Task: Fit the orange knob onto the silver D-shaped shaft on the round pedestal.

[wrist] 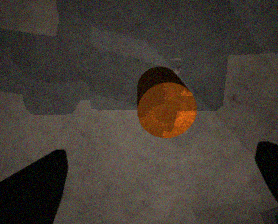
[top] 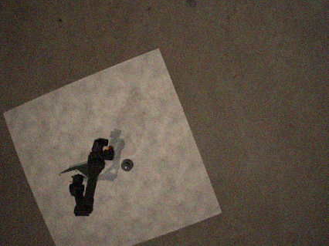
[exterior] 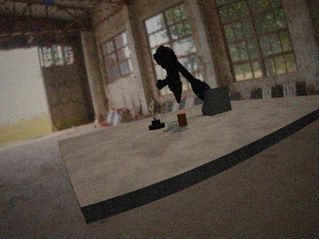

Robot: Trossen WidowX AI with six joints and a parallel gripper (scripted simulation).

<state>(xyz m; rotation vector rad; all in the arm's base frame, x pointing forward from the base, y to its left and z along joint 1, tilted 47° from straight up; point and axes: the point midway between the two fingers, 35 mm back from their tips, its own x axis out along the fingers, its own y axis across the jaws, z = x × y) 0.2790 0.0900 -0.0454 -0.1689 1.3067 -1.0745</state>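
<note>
Now: the orange knob 7 cm below my gripper tip and 1 cm to the right of it. From my gripper tip the other things lie so: dark round pedestal (16 cm to the right, 8 cm below, 6 cm ahead).
</note>
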